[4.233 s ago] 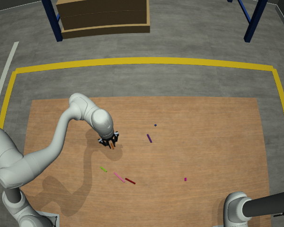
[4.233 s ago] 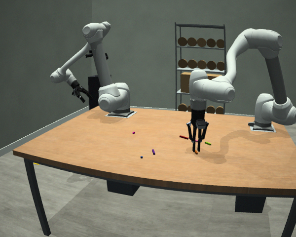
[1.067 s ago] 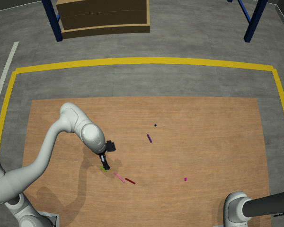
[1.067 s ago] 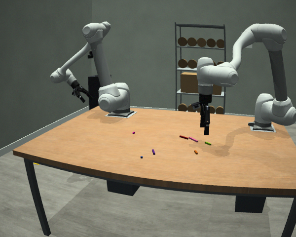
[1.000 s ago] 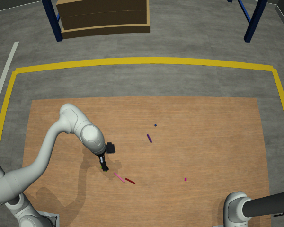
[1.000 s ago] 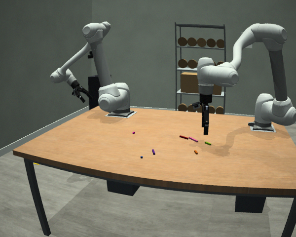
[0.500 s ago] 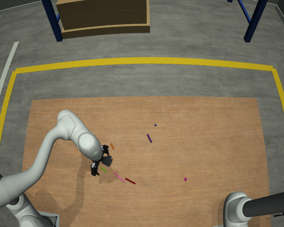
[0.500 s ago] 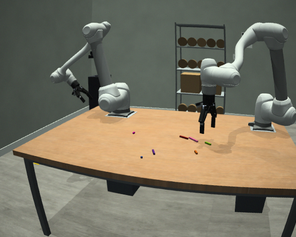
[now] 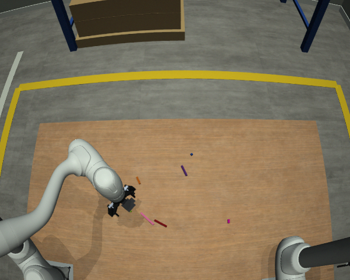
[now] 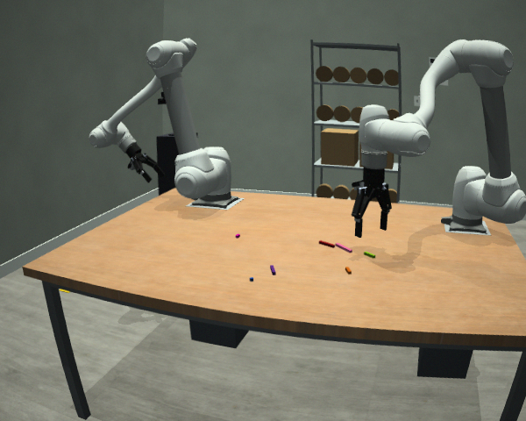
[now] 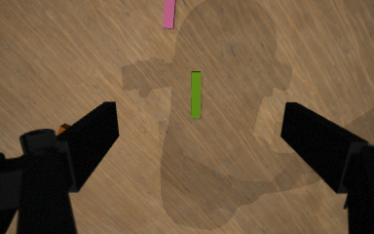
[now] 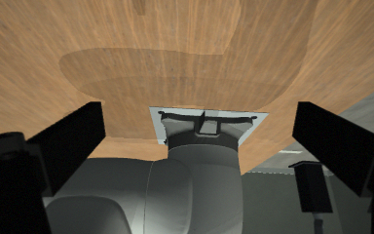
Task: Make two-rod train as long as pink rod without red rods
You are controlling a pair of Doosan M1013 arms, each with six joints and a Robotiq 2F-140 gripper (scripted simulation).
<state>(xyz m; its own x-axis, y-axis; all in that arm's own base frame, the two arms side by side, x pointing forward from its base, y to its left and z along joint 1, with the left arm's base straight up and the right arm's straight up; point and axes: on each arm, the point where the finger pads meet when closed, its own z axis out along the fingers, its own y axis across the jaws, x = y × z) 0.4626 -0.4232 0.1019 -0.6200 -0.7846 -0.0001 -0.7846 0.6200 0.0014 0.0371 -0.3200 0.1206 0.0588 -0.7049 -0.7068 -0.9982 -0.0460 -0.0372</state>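
Observation:
My left hand is 100 mm above the lime rod. The rest, counted from my left hand: red rod 180 mm to the right, 100 mm below, 60 mm behind; then orange rod 160 mm ahead, 100 mm below, 40 mm to the right; then pink rod 110 mm to the right, 100 mm below, 40 mm behind.

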